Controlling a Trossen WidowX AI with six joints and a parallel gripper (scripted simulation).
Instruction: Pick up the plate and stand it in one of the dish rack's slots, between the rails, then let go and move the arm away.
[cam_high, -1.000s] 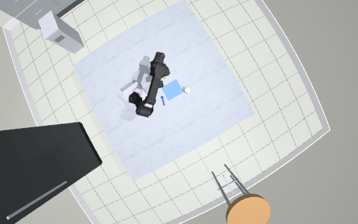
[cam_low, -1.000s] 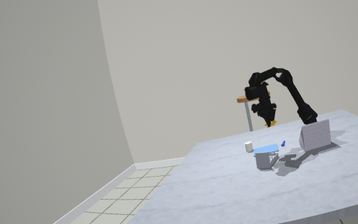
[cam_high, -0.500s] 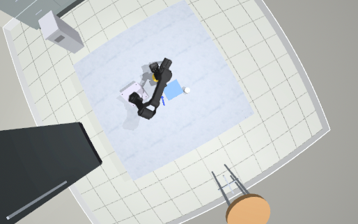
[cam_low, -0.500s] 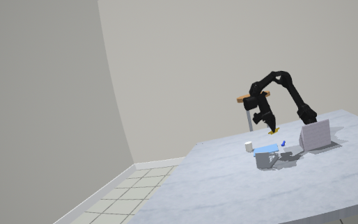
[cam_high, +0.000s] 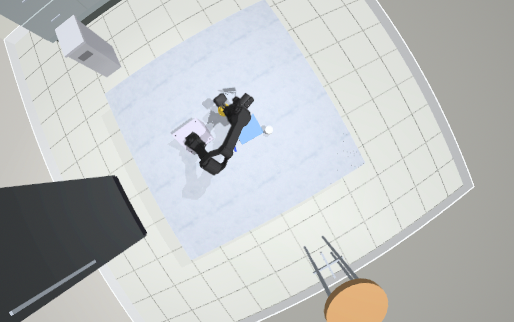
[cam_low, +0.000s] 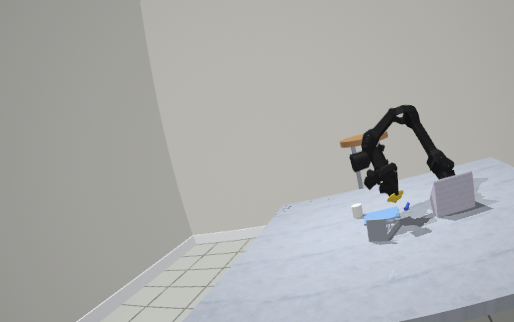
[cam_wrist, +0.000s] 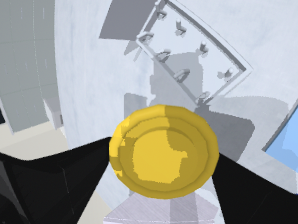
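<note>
Now: the grey dish rack 7 cm ahead of my gripper tip, 4 cm to the left of it and 8 cm below it. From my gripper tip the other things lie so: white cup 13 cm ahead, 24 cm to the right, 8 cm below; yellow plate 1 cm above; blue spoon 8 cm behind, 17 cm to the right, 10 cm below.
</note>
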